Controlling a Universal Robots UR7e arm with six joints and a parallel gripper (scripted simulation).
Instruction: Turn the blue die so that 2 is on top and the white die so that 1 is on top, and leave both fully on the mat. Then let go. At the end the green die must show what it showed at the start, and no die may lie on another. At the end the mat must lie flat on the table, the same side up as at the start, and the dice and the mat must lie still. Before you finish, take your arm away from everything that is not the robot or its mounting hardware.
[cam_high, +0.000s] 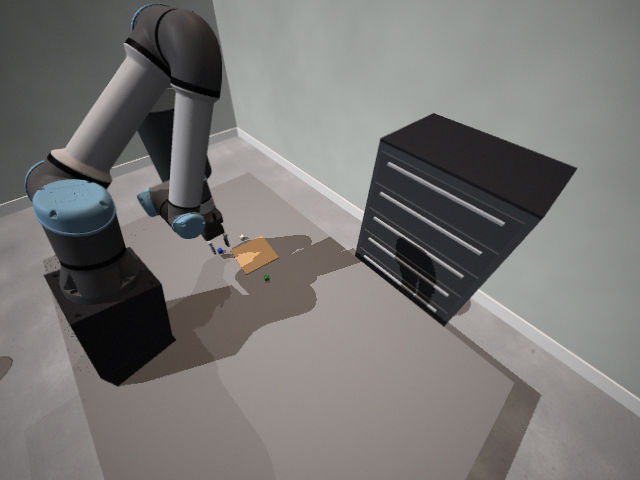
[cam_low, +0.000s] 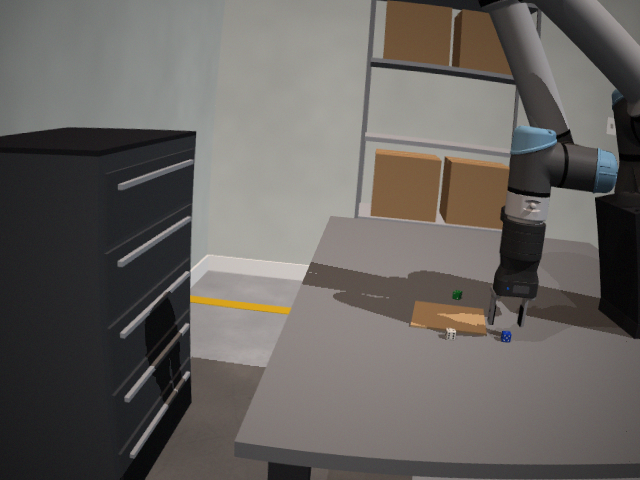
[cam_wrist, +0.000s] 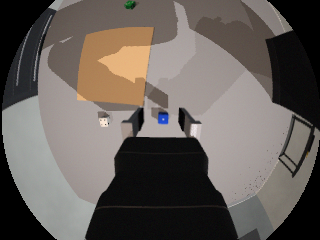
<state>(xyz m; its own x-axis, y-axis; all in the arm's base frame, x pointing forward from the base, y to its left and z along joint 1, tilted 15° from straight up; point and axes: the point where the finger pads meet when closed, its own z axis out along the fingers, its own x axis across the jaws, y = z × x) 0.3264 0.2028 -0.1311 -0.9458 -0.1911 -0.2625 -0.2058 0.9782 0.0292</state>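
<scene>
My gripper is now 10 mm past the blue die, 10 mm to the right of it and 40 mm above it. Round my hand: orange mat (110 mm ahead, 60 mm to the right, 40 mm below); green die (110 mm ahead, 200 mm to the right, 40 mm below); white die (90 mm ahead, 40 mm to the left, 40 mm below).
</scene>
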